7 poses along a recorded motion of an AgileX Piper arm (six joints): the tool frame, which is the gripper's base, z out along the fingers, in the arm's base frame.
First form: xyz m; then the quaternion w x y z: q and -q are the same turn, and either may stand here.
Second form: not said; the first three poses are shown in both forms.
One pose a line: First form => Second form
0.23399 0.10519 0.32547 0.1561 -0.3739 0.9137 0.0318 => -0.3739 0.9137 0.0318 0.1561 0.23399 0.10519 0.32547
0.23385 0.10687 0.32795 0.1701 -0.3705 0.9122 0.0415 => -0.3705 0.9122 0.0415 0.1701 0.23385 0.10687 0.32795
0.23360 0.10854 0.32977 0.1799 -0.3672 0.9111 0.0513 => -0.3672 0.9111 0.0513 0.1799 0.23360 0.10854 0.32977
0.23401 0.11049 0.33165 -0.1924 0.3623 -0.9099 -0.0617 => -0.3623 0.9099 0.0617 0.1924 0.23401 0.11049 0.33165
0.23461 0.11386 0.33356 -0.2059 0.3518 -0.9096 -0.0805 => -0.3518 0.9096 0.0805 0.2059 0.23461 0.11386 0.33356
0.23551 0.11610 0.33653 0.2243 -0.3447 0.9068 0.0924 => -0.3447 0.9068 0.0924 0.2243 0.23551 0.11610 0.33653
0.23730 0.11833 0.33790 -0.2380 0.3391 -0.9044 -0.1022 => -0.3391 0.9044 0.1022 0.2380 0.23730 0.11833 0.33790
